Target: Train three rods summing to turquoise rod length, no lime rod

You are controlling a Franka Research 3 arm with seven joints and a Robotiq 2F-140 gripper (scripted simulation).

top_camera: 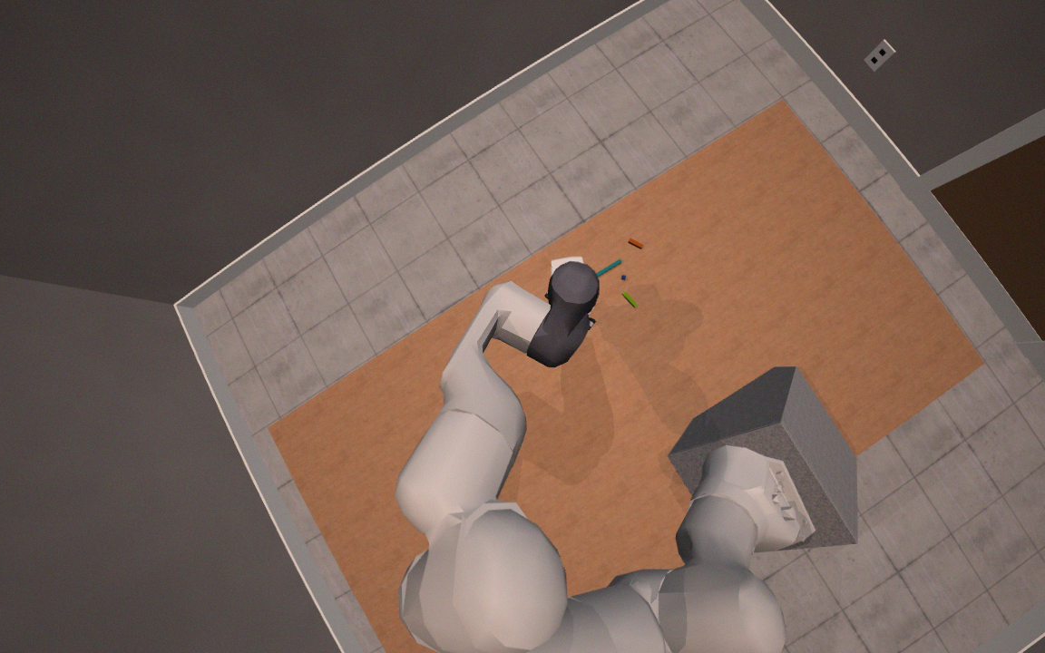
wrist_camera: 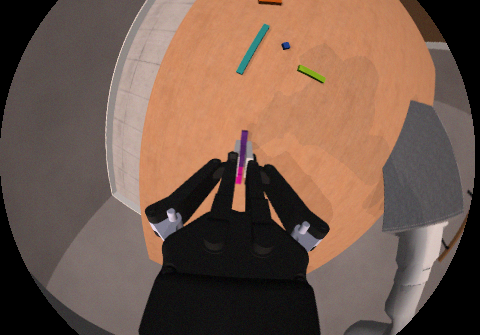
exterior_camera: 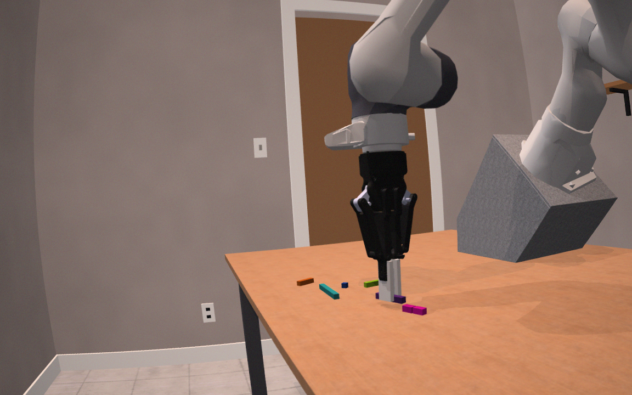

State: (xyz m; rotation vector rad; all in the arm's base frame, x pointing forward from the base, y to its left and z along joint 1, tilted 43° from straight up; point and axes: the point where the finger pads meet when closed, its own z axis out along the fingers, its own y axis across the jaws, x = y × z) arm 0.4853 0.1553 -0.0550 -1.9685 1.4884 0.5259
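My hand is 30 mm above the purple rod. Round my hand: lime rod: 160 mm to the right, 50 mm behind, 40 mm below; blue cube: 190 mm to the right, 40 mm below; turquoise rod: 160 mm to the right, 50 mm ahead, 40 mm below.
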